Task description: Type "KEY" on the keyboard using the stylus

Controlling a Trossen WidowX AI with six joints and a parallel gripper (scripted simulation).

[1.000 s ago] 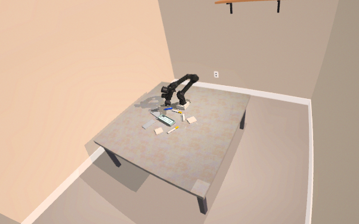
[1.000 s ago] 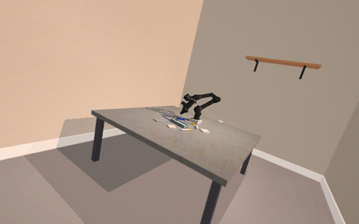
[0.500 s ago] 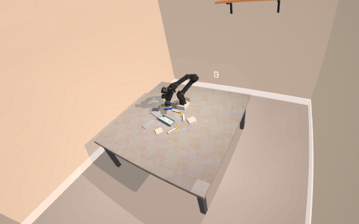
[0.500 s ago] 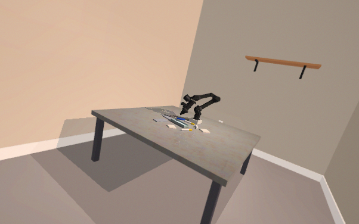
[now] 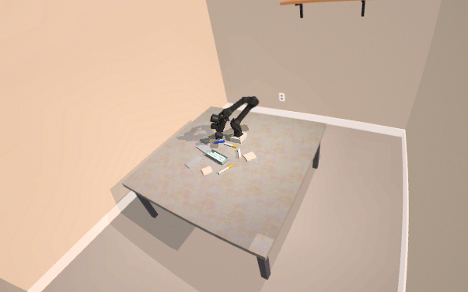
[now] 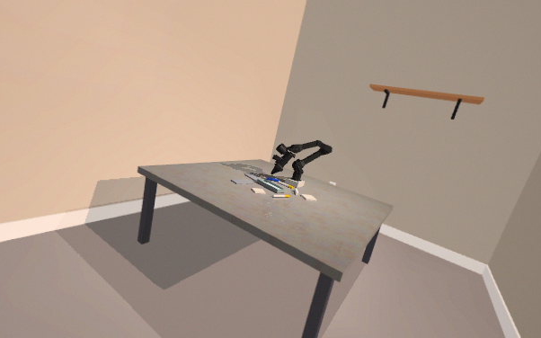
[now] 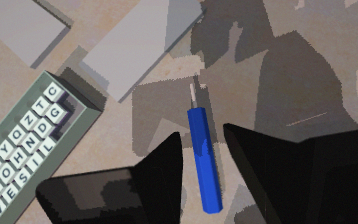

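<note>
Right now my gripper tip is 10 mm short of the blue stylus, 10 mm to the left of it and 40 mm above it. From my gripper tip the other things lie so: white stick: 10 mm ahead, 270 mm to the left, 40 mm below; then grey tip: 30 mm ahead, 30 mm to the right, 40 mm below; then keyboard: 140 mm ahead, 140 mm to the left, 40 mm below.
</note>
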